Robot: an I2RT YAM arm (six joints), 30 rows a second.
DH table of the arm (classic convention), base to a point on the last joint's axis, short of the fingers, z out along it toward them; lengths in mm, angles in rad. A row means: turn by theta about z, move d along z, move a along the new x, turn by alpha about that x. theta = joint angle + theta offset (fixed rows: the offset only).
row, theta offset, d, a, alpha
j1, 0, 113.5, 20, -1.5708
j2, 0, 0, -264, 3.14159
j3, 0.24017, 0, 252.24, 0
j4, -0.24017, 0, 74, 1.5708
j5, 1.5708, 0, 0, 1.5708
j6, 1.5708, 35.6, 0, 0
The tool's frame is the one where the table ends.
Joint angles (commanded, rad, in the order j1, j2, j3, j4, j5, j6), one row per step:
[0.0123 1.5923 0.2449 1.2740 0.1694 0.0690]
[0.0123 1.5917 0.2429 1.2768 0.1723 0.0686]
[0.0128 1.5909 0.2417 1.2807 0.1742 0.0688]
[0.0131 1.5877 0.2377 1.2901 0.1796 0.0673]
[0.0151 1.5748 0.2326 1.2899 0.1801 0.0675]
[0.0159 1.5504 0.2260 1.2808 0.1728 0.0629]
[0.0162 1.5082 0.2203 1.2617 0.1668 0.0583]
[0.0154 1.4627 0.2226 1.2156 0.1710 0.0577]
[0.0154 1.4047 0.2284 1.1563 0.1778 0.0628]
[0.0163 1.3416 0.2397 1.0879 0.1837 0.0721]
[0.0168 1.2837 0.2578 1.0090 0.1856 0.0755]
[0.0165 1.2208 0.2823 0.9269 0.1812 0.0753]
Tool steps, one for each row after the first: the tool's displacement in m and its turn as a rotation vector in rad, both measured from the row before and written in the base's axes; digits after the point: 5 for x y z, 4 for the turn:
[-0.00048 -0.00011 0.00000 -0.0006 -0.0013 -0.0029]
[-0.00028 0.00005 0.00034 0.0001 -0.0035 -0.0014]
[-0.00100 -0.00013 0.00086 -0.0017 -0.0084 -0.0050]
[-0.00160 0.00045 0.00175 0.0003 -0.0076 0.0015]
[-0.00236 0.00041 0.00296 -0.0041 -0.0080 0.0083]
[-0.00297 0.00023 0.00589 -0.0041 -0.0167 0.0065]
[-0.00169 -0.00036 0.00543 -0.0007 -0.0016 -0.0050]
[-0.00194 -0.00027 0.00752 0.0050 -0.0053 -0.0069]
[-0.00167 -0.00002 0.00906 0.0092 -0.0075 -0.0052]
[-0.00073 0.00004 0.00881 0.0033 0.0023 -0.0015]
[-0.00084 0.00007 0.01162 0.0000 -0.0053 0.0041]

